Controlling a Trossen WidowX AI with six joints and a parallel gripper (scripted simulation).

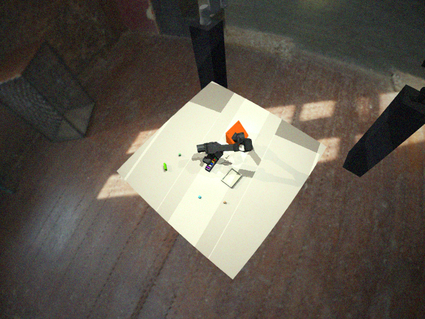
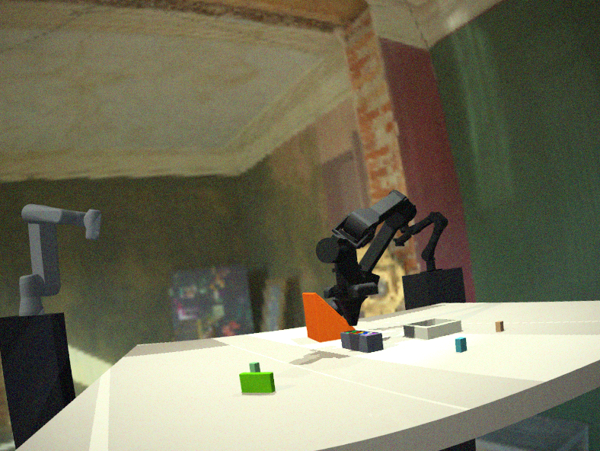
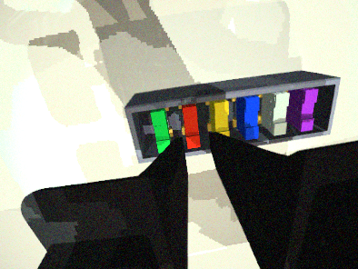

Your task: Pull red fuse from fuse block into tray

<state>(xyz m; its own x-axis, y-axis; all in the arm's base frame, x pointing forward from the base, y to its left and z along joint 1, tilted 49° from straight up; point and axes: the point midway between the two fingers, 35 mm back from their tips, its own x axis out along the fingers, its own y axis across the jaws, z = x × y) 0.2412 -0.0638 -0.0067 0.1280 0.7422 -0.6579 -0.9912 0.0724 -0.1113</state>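
Right now my gripper tip is 3 cm above the red fuse. Also, from my gripper tip: green fuse: 2 cm behind, 3 cm below; yellow fuse: 2 cm ahead, 3 cm below; tray: 5 cm ahead, 20 cm to the left, 5 cm below.
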